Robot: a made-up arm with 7 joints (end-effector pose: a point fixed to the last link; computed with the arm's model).
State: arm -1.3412 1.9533 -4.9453 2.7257 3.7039 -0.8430 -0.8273
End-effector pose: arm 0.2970 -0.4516 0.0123 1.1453 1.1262 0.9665
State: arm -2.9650 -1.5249 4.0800 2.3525 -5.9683 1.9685 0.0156
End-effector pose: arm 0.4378 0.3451 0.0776 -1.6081 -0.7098 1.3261
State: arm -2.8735 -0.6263 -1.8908 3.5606 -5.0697 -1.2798 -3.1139
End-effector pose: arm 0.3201 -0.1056 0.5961 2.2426 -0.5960 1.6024
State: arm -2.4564 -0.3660 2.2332 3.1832 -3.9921 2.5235 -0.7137
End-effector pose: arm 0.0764 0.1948 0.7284 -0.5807 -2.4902 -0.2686
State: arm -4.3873 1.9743 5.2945 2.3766 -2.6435 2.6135 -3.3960
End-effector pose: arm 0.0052 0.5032 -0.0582 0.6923 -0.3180 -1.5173
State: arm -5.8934 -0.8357 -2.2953 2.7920 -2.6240 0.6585 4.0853
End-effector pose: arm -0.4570 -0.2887 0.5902 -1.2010 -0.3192 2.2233
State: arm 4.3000 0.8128 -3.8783 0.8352 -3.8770 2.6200 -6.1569
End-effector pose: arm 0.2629 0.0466 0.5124 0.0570 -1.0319 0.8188
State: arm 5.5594 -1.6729 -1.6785 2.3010 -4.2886 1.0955 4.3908
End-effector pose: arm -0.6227 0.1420 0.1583 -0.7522 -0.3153 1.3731
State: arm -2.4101 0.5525 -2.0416 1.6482 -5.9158 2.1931 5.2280
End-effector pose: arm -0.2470 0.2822 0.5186 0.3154 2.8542 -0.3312
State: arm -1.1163 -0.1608 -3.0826 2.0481 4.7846 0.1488 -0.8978
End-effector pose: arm -0.2533 0.3832 0.6319 -0.8992 1.4301 2.2444
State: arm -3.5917 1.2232 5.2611 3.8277 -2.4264 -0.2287 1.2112
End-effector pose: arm -0.4907 -0.0014 0.4719 1.3863 -0.3640 -2.0662
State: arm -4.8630 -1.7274 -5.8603 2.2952 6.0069 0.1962 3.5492
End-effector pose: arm -0.2187 -0.5842 0.3903 0.1203 -0.8569 1.5692
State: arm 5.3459 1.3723 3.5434 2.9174 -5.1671 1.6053 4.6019
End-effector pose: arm 0.2801 -0.5249 0.4005 1.8835 0.1924 -1.7630
